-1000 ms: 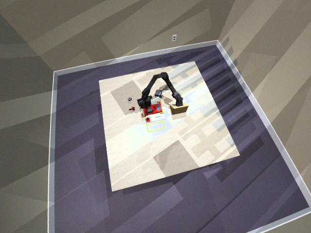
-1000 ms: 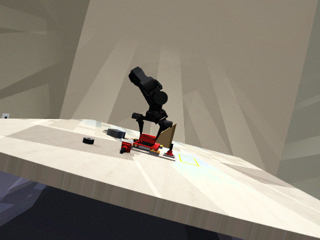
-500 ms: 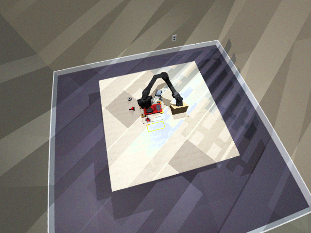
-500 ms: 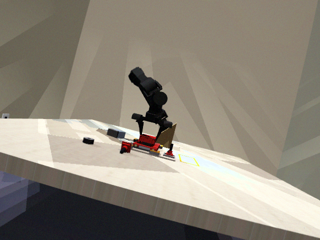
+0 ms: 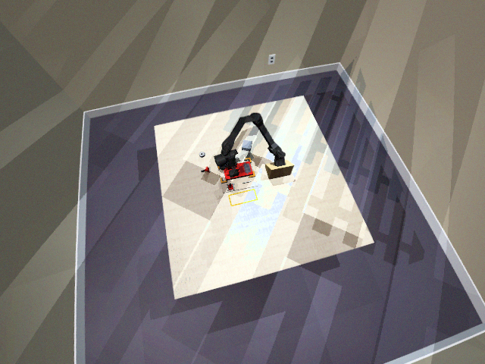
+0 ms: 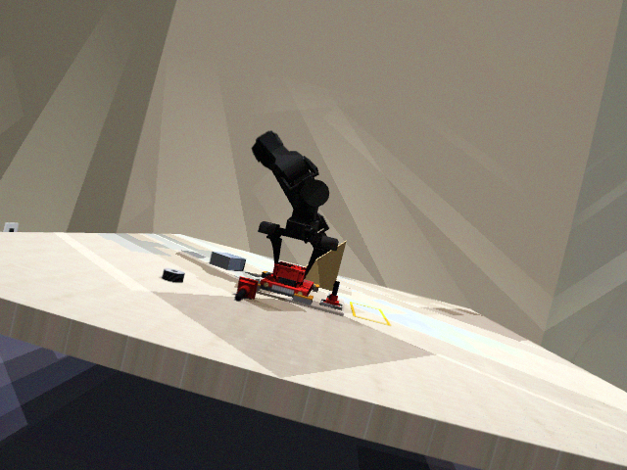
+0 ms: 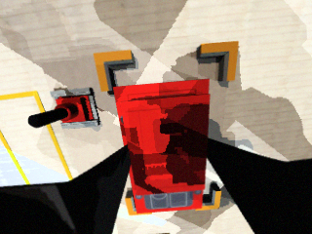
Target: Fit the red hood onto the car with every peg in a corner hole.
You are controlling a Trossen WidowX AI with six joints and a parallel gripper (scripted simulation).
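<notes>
Right now the red hood is right at my gripper tip. Round my gripper tip: black wheel 20 cm to the right, 19 cm ahead, 4 cm below.
</notes>
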